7 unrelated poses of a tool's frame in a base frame.
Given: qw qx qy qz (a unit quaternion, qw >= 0); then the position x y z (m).
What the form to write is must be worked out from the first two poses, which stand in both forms.
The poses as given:
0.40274, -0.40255, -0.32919, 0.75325, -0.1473, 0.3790, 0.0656
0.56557, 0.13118, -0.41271, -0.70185, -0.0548, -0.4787, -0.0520
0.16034, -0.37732, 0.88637, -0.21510, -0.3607, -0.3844, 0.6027
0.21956, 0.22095, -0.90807, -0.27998, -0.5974, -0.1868, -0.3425
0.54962, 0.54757, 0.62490, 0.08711, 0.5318, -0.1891, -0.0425
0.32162, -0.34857, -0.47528, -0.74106, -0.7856, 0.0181, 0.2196
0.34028, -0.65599, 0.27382, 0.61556, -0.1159, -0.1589, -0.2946
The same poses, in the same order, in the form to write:
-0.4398, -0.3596, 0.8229, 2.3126, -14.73, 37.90, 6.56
0.1591, -0.5004, -0.8510, 1.9393, -5.48, -47.87, -5.20
-0.3823, 0.8980, -0.2179, 2.8195, -36.07, -38.44, 60.27
0.2265, -0.9308, -0.2870, 2.6989, -59.74, -18.68, -34.25
0.6554, 0.7480, 0.1043, 1.9778, 53.18, -18.91, -4.25
-0.3681, -0.5019, -0.7826, 2.4867, -78.56, 1.81, 21.96
-0.6976, 0.2912, 0.6546, 2.4472, -11.59, -15.89, -29.46

